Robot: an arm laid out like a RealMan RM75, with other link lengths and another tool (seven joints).
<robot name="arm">
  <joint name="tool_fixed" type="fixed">
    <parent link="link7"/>
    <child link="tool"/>
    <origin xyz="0.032 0.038 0.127" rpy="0 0.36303 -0.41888"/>
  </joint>
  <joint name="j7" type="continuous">
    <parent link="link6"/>
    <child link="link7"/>
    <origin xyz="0.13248 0 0" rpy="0 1.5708 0"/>
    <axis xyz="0 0 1"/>
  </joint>
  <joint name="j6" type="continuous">
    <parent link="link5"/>
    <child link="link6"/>
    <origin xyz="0 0 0" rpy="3.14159 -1.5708 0"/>
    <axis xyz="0 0 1"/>
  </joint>
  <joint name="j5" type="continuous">
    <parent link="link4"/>
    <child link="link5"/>
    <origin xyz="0.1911 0 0" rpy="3.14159 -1.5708 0"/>
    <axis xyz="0 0 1"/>
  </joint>
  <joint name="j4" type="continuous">
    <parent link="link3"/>
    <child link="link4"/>
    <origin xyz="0 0 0" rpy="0 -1.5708 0"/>
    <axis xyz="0 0 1"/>
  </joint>
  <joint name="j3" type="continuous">
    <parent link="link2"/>
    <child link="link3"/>
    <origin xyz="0 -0.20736 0" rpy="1.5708 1.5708 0"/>
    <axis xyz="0 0 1"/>
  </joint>
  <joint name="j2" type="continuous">
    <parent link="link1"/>
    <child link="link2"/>
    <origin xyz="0 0 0" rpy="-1.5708 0 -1.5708"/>
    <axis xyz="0 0 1"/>
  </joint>
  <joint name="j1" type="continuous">
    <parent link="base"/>
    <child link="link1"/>
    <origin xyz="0 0 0.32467" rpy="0 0 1.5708"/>
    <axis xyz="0 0 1"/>
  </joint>
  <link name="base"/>
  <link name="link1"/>
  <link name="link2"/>
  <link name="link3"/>
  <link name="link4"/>
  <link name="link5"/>
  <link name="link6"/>
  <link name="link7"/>
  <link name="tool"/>
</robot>
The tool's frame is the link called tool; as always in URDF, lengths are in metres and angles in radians. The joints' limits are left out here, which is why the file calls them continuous.
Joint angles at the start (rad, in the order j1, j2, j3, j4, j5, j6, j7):
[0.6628, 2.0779, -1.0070, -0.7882, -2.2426, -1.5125, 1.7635]
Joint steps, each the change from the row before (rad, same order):
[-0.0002, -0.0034, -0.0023, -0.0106, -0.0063, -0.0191, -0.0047]
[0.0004, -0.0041, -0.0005, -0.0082, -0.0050, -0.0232, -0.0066]
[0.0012, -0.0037, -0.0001, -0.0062, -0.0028, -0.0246, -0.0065]
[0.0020, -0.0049, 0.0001, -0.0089, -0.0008, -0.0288, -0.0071]
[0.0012, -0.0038, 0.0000, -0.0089, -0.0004, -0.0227, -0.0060]
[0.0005, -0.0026, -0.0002, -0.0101, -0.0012, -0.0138, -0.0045]
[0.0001, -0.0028, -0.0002, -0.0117, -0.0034, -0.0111, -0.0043]
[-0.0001, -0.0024, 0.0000, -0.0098, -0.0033, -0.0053, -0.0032]
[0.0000, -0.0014, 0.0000, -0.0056, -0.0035, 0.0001, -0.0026]
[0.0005, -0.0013, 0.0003, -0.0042, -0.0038, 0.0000, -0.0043]
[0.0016, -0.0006, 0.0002, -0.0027, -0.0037, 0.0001, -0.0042]
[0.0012, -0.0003, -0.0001, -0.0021, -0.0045, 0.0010, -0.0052]
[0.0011, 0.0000, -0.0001, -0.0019, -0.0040, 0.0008, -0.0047]
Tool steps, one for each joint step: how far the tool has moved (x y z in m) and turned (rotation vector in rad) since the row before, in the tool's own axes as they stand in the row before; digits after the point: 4 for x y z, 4 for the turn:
[-0.0010, 0.0001, -0.0029, -0.0012, -0.0129, -0.0159]
[-0.0019, -0.0002, -0.0032, 0.0013, -0.0165, -0.0145]
[-0.0026, -0.0010, -0.0029, 0.0039, -0.0186, -0.0121]
[-0.0023, -0.0020, -0.0035, 0.0066, -0.0197, -0.0147]
[-0.0015, -0.0017, -0.0028, 0.0055, -0.0145, -0.0130]
[0.0003, -0.0011, -0.0021, 0.0027, -0.0062, -0.0127]
[0.0012, -0.0004, -0.0023, -0.0004, -0.0031, -0.0143]
[0.0019, 0.0002, -0.0017, -0.0020, 0.0013, -0.0118]
[0.0018, 0.0007, -0.0009, -0.0032, 0.0033, -0.0082]
[0.0016, 0.0007, -0.0008, -0.0026, 0.0024, -0.0090]
[0.0013, 0.0003, -0.0004, -0.0017, 0.0012, -0.0086]
[0.0011, 0.0007, -0.0002, -0.0024, 0.0011, -0.0091]
[0.0009, 0.0005, -0.0001, -0.0018, 0.0007, -0.0081]

